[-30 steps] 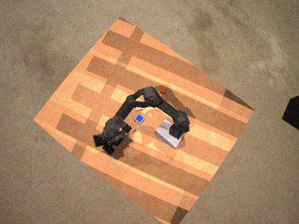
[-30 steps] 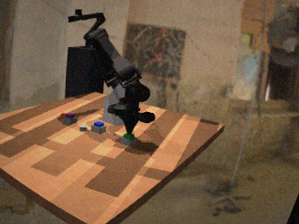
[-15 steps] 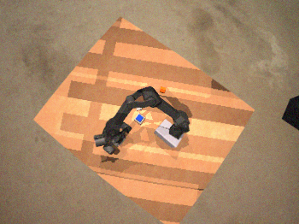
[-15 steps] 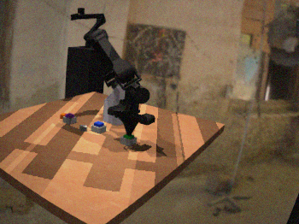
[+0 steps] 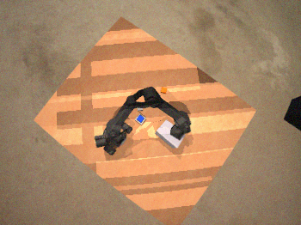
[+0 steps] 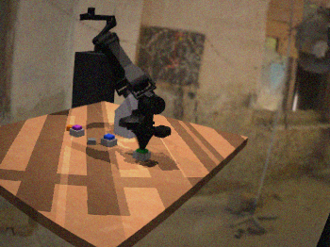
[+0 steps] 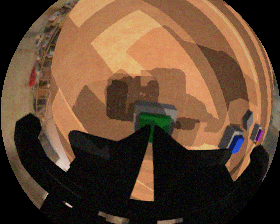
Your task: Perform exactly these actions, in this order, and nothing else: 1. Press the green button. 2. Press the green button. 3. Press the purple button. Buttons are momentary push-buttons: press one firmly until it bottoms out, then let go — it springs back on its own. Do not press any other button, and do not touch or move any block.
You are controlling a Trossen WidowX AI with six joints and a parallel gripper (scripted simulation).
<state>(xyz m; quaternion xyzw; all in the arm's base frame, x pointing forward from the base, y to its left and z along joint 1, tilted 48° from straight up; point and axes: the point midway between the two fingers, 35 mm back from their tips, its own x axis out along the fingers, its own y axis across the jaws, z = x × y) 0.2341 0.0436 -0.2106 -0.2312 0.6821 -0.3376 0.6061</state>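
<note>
The green button is 1 cm below my gripper tip. From my gripper tip the other things lie so: small grey block: 22 cm to the right, 2 cm below, 1 cm ahead; then blue button: 17 cm to the right, 4 cm behind; then purple button: 33 cm to the right, 3 cm behind.
</note>
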